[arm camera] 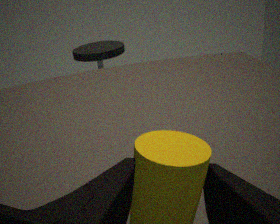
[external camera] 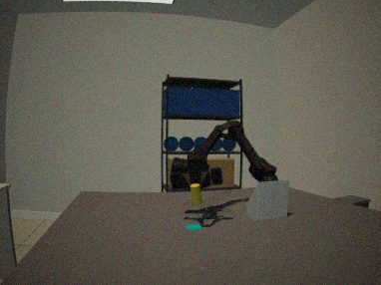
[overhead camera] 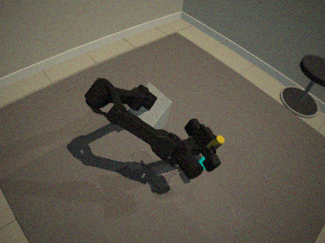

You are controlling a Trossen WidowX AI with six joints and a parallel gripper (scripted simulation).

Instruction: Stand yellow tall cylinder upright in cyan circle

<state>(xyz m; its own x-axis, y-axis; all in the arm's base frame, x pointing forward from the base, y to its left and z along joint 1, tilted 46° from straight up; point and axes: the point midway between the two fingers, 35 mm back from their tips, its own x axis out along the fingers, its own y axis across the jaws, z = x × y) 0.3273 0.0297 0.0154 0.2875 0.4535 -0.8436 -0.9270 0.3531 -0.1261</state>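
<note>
My gripper tip is now 2 cm to the left of the cyan circle and 15 cm above it. Round my gripper tip: yellow tall cylinder: 2 cm below.
</note>
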